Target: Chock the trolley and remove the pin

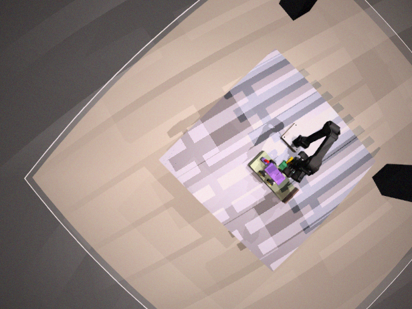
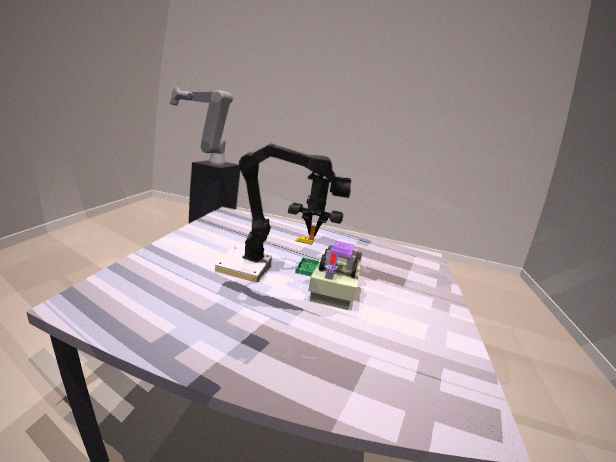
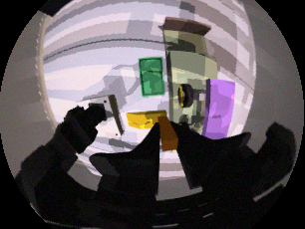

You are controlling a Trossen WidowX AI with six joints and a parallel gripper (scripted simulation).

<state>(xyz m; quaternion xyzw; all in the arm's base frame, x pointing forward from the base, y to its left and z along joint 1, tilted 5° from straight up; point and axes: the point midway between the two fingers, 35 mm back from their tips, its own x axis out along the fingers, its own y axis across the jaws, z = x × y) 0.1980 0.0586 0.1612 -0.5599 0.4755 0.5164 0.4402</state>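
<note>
The red-headed stop pin is 12 cm ahead of my gripper tip, 11 cm to the right of it and 4 cm below it. The rest, counted from my gripper tip: yellow chock 2 cm behind, 1 cm below; then pale green ramp 12 cm below, 12 cm ahead; then purple trolley 12 cm ahead, 5 cm below.
</note>
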